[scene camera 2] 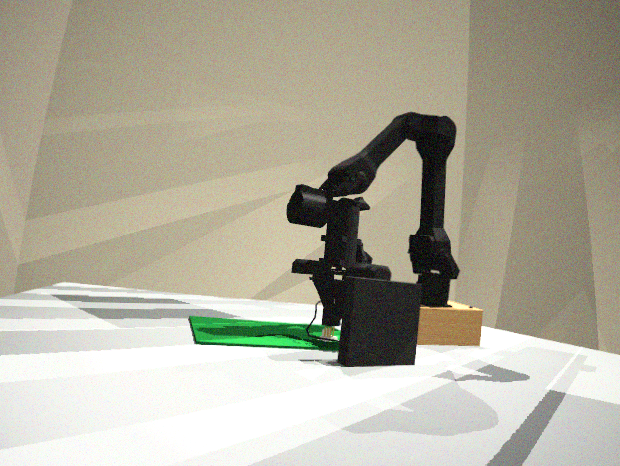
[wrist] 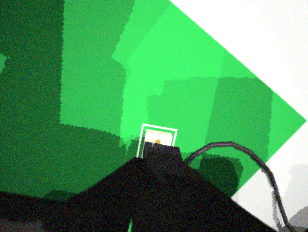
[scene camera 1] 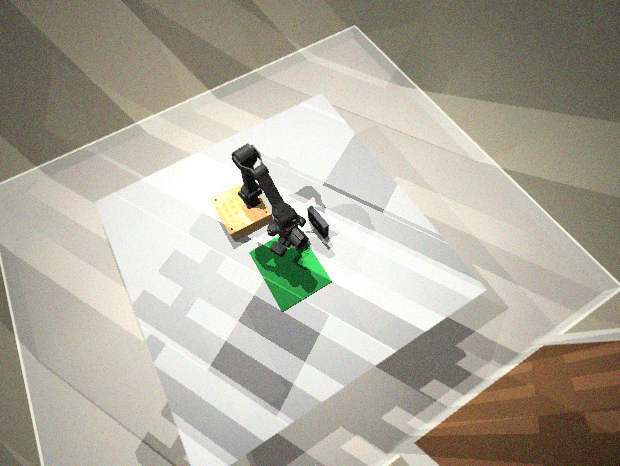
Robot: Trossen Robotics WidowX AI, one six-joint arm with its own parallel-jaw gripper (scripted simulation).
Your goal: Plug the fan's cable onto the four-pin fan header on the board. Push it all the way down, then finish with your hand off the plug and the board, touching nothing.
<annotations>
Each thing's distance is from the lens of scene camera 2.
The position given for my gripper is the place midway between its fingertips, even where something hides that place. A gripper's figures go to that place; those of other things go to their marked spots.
my gripper (scene camera 2: 334,318): 70 cm
black fan (scene camera 2: 380,318): 55 cm
green board (scene camera 2: 207,331): 67 cm
The marked spots on the black fan and the green board are 28 cm apart.
</annotations>
